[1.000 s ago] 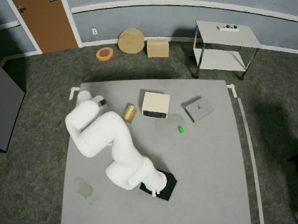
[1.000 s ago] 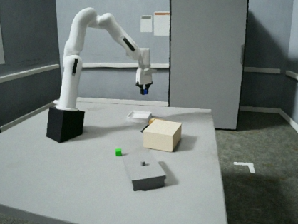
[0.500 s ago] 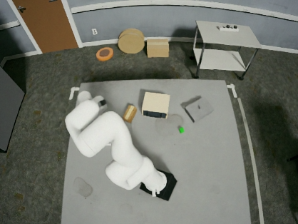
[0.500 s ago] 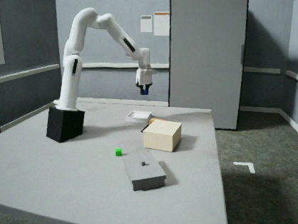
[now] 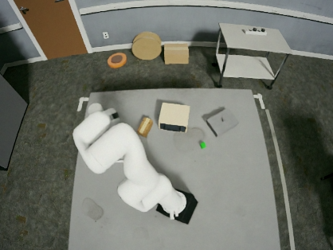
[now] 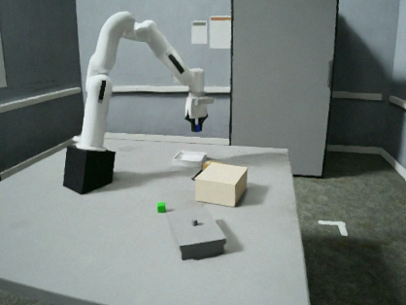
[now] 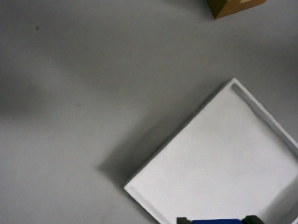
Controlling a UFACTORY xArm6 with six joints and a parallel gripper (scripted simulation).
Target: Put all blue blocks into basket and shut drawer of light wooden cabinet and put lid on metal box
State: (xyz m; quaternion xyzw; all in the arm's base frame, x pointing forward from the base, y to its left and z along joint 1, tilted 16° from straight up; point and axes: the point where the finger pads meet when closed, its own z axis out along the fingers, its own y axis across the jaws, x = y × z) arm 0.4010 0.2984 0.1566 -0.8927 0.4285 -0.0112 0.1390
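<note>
Now: hand 160 mm above the white basket, 30 mm to the left of it and 30 mm past it. From my hand the other things lie so: light wooden cabinet 390 mm to the right, 140 mm ahead, 130 mm below; brown box 200 mm to the right, 140 mm below, 110 mm ahead; dark-rimmed drawer 390 mm to the right, 130 mm below, 130 mm ahead.
</note>
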